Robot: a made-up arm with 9 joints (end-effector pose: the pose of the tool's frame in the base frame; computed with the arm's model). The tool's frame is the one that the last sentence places. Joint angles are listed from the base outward.
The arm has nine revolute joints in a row. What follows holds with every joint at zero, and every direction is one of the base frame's. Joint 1 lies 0.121 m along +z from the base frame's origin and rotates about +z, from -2.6 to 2.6 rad. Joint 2 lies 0.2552 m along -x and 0.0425 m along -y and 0.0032 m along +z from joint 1 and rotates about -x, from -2.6 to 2.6 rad. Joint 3 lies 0.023 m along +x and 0.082 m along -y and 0.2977 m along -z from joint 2 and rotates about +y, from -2.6 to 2.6 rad. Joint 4 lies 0.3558 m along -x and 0.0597 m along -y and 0.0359 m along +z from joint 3 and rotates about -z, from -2.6 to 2.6 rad. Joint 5 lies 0.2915 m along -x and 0.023 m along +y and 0.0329 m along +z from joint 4 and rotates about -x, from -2.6 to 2.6 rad. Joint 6 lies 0.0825 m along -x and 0.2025 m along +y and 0.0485 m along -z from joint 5 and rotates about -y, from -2.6 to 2.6 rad. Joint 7 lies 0.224 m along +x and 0.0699 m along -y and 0.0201 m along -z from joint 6 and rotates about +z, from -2.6 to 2.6 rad. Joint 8 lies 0.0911 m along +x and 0.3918 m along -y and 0.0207 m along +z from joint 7 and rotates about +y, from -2.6 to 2.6 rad. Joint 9 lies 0.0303 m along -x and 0.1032 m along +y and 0.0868 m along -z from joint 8 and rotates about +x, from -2.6 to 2.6 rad. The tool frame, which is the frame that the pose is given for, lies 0.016 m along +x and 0.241 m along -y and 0.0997 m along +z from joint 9; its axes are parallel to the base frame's.
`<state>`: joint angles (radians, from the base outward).
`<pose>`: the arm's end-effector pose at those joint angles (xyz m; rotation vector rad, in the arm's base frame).
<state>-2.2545 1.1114 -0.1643 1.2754 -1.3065 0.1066 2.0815 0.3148 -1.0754</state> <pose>0.4264 0.5346 0.3538 -2.1472 1.2350 -0.2053</pose>
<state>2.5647 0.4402 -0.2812 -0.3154 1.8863 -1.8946 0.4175 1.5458 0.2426</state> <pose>1.2473 -0.0891 0.4297 -0.8838 0.4787 -0.1853</pose>
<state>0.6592 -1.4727 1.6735 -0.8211 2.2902 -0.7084 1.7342 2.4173 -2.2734</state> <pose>-0.1245 -0.1429 -0.3765 0.8539 0.3924 0.3396</pose>
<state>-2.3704 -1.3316 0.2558 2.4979 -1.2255 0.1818 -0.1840 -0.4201 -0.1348</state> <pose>0.7338 0.0646 0.0785 -0.2100 -0.1849 1.0431</pose>
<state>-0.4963 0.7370 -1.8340 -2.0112 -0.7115 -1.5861 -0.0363 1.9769 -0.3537</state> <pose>-0.0634 -0.7450 0.1920 0.9574 -1.4053 1.7643</pose>
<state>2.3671 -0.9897 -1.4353 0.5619 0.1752 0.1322 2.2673 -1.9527 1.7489</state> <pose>-0.2109 -0.6355 0.3473 -0.6458 0.2211 -0.5096</pose>
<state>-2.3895 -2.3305 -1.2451 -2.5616 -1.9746 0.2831 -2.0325 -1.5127 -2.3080</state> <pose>0.6194 -0.0148 0.2056 -0.0825 -1.5712 2.5723</pose>
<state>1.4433 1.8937 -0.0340 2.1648 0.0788 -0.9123 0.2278 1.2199 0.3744</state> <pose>0.5307 -0.8949 0.0900 0.7391 0.2294 0.1530</pose>
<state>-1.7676 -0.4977 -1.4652 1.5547 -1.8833 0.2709 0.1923 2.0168 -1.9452</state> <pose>0.1844 0.3604 -0.5555 -1.6461 -1.0244 -2.0308</pose>
